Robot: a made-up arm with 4 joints.
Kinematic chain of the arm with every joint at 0, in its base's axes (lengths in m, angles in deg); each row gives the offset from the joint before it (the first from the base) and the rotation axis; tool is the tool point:
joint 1: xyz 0 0 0.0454 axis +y
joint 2: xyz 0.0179 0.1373 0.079 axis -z
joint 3: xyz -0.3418 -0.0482 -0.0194 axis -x
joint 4: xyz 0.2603 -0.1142 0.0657 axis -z
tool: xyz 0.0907 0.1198 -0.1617
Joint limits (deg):
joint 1: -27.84..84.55
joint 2: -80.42..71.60
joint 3: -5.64..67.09
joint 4: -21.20..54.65
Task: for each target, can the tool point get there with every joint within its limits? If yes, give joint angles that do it. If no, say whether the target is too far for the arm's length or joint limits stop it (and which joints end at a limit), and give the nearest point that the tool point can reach.
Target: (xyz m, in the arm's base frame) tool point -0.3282 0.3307 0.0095
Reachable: no: joint limits stop it (at a limit: joint 2, joint 3, joint 4) | nearest point -0.1127 0.1361 0.0331 | short by 0.291 m
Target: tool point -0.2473 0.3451 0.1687
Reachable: no: joint limits stop it (at a limit: joint 2, joint 3, joint 4) | nearest point -0.1015 0.1361 0.0960 | short by 0.265 m
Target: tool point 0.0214 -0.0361 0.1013
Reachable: yes | joints 67.74 40.20 41.44 39.95
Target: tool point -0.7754 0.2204 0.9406
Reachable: no: too far | nearest point -0.1230 0.0144 0.1874 | short by 1.018 m
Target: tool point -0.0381 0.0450 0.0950
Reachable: yes | joints 57.71 53.68 41.38 9.05
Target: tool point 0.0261 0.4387 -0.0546
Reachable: no: joint limits stop it (at a limit: joint 2, joint 3) | nearest point 0.0355 0.1803 -0.0907 | short by 0.261 m
